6 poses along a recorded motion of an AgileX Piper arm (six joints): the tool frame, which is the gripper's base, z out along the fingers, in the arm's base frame.
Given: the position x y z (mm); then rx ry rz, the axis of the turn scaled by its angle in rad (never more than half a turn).
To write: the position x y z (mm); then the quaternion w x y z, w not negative. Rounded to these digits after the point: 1 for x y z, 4 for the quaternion.
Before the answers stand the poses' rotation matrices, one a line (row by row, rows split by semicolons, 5 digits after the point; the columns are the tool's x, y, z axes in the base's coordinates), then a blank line. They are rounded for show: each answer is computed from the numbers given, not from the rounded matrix.
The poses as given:
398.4 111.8 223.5 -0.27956 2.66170 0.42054
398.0 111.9 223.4 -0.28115 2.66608 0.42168
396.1 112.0 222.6 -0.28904 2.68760 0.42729
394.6 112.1 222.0 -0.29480 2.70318 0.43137
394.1 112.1 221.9 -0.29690 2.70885 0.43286
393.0 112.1 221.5 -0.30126 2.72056 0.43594
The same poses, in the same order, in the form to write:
-0.88764 -0.25848 0.38116; -0.12838 0.93371 0.33422; -0.44228 0.24773 -0.86198
-0.88940 -0.25884 0.37680; -0.12992 0.93339 0.33452; -0.43829 0.24857 -0.86378
-0.89772 -0.26057 0.35525; -0.13755 0.93181 0.33588; -0.41854 0.25266 -0.87234
-0.90345 -0.26176 0.33951; -0.14310 0.93066 0.33675; -0.40411 0.25566 -0.87825
-0.90547 -0.26218 0.33375; -0.14511 0.93024 0.33705; -0.39884 0.25676 -0.88034
-0.90953 -0.26302 0.32182; -0.14930 0.92937 0.33762; -0.38789 0.25903 -0.88456

398.4 111.8 223.5 0.2145 -0.1008 0.9596 0.1516
398.0 111.9 223.4 0.2123 -0.1012 0.9600 0.1518
396.1 112.0 222.6 0.2011 -0.1035 0.9620 0.1529
394.6 112.1 222.0 0.1930 -0.1051 0.9634 0.1537
394.1 112.1 221.9 0.1900 -0.1056 0.9639 0.1540
393.0 112.1 221.5 0.1839 -0.1068 0.9648 0.1546

